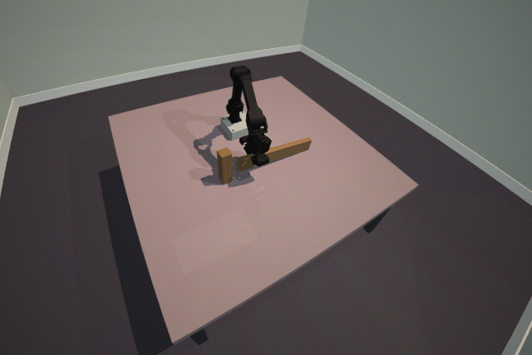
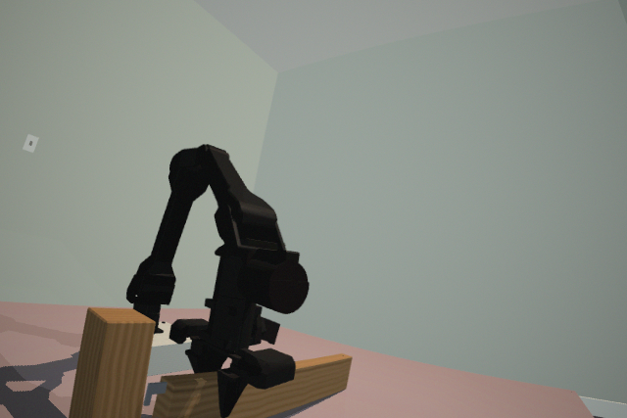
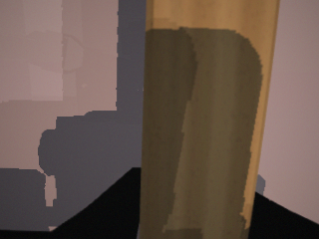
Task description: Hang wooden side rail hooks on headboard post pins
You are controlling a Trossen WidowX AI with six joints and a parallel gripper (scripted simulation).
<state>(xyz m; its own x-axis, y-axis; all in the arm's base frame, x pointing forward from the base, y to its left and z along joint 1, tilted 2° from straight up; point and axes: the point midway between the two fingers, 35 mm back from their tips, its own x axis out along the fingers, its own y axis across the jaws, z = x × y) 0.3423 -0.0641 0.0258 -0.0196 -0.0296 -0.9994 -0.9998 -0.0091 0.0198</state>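
The wooden headboard post lies 140 mm to the right of my gripper tip and 40 mm above it.
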